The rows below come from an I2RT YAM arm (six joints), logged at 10 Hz.
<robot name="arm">
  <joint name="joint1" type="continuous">
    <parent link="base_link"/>
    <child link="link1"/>
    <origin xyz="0 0 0.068" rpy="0 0 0"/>
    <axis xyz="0 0 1"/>
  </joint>
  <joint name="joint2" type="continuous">
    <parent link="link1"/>
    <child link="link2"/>
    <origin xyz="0.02 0.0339 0.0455" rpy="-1.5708 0 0"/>
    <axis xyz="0 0 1"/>
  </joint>
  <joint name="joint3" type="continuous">
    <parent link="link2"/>
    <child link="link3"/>
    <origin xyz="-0.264 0 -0.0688" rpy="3.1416 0 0"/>
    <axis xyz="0 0 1"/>
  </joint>
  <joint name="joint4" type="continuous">
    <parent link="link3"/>
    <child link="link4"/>
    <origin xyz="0.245 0.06 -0.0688" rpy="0 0 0"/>
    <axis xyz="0 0 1"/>
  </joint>
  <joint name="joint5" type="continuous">
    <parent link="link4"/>
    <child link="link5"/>
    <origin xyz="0.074 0.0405 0.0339" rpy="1.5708 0 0"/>
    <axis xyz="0 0 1"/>
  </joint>
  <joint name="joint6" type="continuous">
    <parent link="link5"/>
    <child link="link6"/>
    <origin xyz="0.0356 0 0.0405" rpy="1.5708 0 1.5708"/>
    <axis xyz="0 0 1"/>
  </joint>
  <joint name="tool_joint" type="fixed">
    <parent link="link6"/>
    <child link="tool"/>
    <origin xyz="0 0 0" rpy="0 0 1.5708"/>
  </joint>
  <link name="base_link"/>
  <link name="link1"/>
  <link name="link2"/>
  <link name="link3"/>
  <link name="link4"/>
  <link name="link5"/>
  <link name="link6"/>
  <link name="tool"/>
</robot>
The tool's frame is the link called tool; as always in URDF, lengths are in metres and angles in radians. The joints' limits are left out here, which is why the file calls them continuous.
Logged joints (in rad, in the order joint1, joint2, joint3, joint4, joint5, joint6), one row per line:
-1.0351, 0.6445, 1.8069, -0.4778, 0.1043, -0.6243
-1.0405, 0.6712, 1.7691, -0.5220, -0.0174, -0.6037
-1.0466, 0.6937, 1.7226, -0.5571, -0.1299, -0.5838
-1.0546, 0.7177, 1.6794, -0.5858, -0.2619, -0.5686
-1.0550, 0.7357, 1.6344, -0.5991, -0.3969, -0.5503
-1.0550, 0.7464, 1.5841, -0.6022, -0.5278, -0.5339
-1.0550, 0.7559, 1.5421, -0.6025, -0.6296, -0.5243
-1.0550, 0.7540, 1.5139, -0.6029, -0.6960, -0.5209
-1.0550, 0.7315, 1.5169, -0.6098, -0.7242, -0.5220
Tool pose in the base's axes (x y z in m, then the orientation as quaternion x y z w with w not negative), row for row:
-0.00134, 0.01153, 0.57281, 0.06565, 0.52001, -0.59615, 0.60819
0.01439, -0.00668, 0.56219, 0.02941, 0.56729, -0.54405, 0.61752
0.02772, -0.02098, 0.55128, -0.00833, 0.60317, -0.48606, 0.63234
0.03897, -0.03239, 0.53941, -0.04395, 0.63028, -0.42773, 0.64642
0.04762, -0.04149, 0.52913, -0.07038, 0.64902, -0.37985, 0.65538
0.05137, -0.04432, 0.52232, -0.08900, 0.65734, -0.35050, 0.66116
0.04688, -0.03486, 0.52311, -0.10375, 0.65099, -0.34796, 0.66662
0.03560, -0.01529, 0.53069, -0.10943, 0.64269, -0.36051, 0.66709
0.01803, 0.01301, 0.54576, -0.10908, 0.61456, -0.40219, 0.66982
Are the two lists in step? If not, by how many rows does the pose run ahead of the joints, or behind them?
The pose runs 2 rows ahead of the joints: the pose in row i belongs to the joints in row i + 2.
